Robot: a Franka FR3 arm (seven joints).
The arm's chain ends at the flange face. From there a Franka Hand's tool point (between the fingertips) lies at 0.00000 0.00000 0.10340 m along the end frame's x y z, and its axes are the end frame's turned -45 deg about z.
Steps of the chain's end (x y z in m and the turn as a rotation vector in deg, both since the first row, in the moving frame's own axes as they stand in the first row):
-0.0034, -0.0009, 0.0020, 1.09, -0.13, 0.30
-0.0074, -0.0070, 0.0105, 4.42, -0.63, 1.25
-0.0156, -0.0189, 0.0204, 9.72, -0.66, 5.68
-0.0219, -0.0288, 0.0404, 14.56, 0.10, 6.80
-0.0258, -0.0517, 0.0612, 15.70, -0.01, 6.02
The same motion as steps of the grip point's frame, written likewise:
-0.0005, -0.0046, 0.0020, 0.86, 0.68, 0.30
0.0046, -0.0166, 0.0102, 3.57, 2.68, 1.25
0.0145, -0.0370, 0.0189, 7.34, 6.41, 5.68
0.0244, -0.0530, 0.0371, 10.22, 10.37, 6.80
0.0391, -0.0735, 0.0573, 11.11, 11.09, 6.02

